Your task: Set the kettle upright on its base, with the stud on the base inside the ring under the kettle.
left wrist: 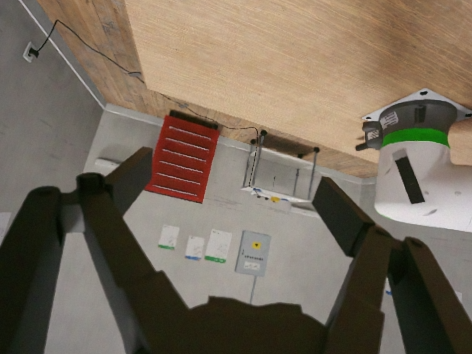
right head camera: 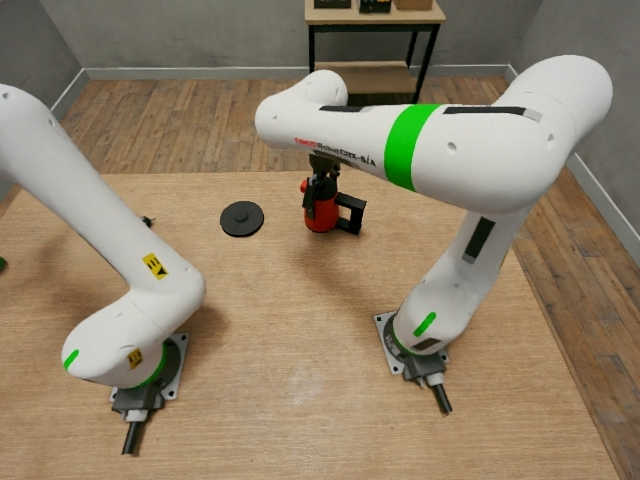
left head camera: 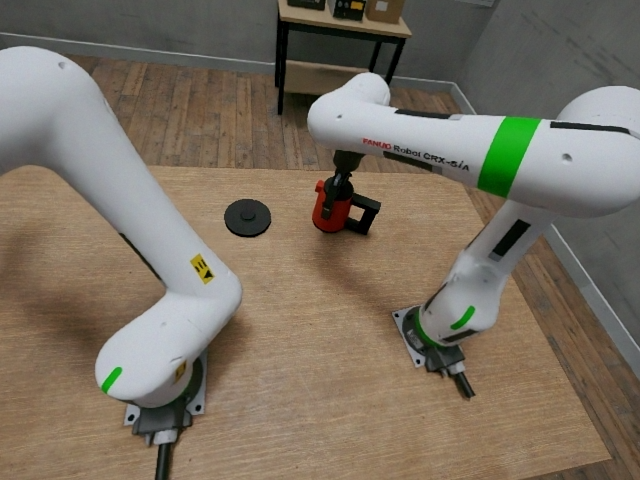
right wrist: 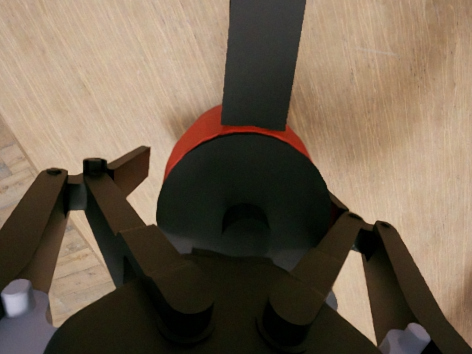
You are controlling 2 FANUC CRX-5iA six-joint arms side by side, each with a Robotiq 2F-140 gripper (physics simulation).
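Observation:
The red kettle with black lid and handle stands upright on the table, right of its base in the head views, spout toward the left, handle toward the right. The flat black round base lies apart from it, its stud facing up. My right gripper is open and points down, fingers astride the kettle's upper part. In the right wrist view a gap shows at the left finger; the right fingertip is partly hidden by the lid. My left gripper is open and empty, away from kettle and base.
My left arm reaches over the table's left side. A side table with boxes stands behind the worktable. A small dark thing shows beside the left arm. The left wrist view shows a red cabinet.

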